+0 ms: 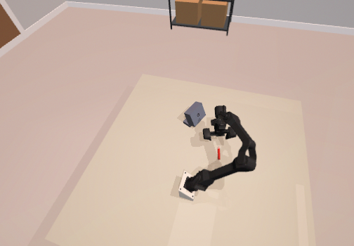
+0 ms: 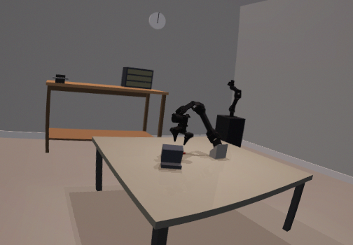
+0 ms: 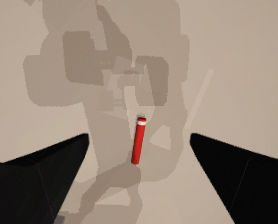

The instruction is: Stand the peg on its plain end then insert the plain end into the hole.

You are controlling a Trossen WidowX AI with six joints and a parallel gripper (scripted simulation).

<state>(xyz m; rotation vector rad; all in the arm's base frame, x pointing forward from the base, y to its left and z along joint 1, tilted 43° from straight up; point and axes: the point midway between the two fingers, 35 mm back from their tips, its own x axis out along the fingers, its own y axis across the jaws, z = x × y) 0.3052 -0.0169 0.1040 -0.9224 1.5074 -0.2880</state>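
Right now the red peg is 9 cm below my gripper tip, 3 cm behind it and 2 cm to the right of it. Round my gripper tip: grey sloped panel 19 cm to the left, 15 cm ahead, 1 cm below.
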